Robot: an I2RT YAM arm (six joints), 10 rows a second.
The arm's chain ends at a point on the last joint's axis. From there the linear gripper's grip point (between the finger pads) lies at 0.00 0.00 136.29 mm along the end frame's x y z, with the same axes.
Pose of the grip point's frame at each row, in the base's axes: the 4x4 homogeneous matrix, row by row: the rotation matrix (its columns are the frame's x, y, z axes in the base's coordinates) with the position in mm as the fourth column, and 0 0 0 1 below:
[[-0.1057 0.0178 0.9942 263.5], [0.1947 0.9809 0.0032 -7.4], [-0.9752 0.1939 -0.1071 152.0], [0 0 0 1]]
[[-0.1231 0.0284 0.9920 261.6], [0.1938 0.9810 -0.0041 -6.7], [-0.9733 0.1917 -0.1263 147.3], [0 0 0 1]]
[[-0.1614 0.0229 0.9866 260.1], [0.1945 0.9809 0.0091 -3.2], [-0.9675 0.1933 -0.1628 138.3], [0 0 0 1]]
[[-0.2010 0.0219 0.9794 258.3], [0.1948 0.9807 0.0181 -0.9], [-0.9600 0.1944 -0.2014 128.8], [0 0 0 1]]
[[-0.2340 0.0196 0.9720 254.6], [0.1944 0.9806 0.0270 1.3], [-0.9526 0.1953 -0.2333 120.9], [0 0 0 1]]
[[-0.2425 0.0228 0.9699 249.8], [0.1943 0.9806 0.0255 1.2], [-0.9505 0.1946 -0.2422 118.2], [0 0 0 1]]
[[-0.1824 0.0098 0.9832 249.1], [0.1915 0.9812 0.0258 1.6], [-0.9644 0.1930 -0.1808 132.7], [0 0 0 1]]
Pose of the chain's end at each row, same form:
[[-0.1057 0.0178 0.9942 128.0], [0.1947 0.9809 0.0032 -7.8], [-0.9752 0.1939 -0.1071 166.6], [0 0 0 1]]
[[-0.1231 0.0284 0.9920 126.4], [0.1938 0.9810 -0.0041 -6.1], [-0.9733 0.1917 -0.1263 164.5], [0 0 0 1]]
[[-0.1614 0.0229 0.9866 125.6], [0.1945 0.9809 0.0091 -4.4], [-0.9675 0.1933 -0.1628 160.5], [0 0 0 1]]
[[-0.2010 0.0219 0.9794 124.8], [0.1948 0.9807 0.0181 -3.4], [-0.9600 0.1944 -0.2014 156.2], [0 0 0 1]]
[[-0.2340 0.0196 0.9720 122.1], [0.1944 0.9806 0.0270 -2.4], [-0.9526 0.1953 -0.2333 152.7], [0 0 0 1]]
[[-0.2425 0.0228 0.9699 117.6], [0.1943 0.9806 0.0255 -2.3], [-0.9505 0.1946 -0.2422 151.2], [0 0 0 1]]
[[-0.1824 0.0098 0.9832 115.1], [0.1915 0.9812 0.0258 -1.9], [-0.9644 0.1930 -0.1808 157.3], [0 0 0 1]]

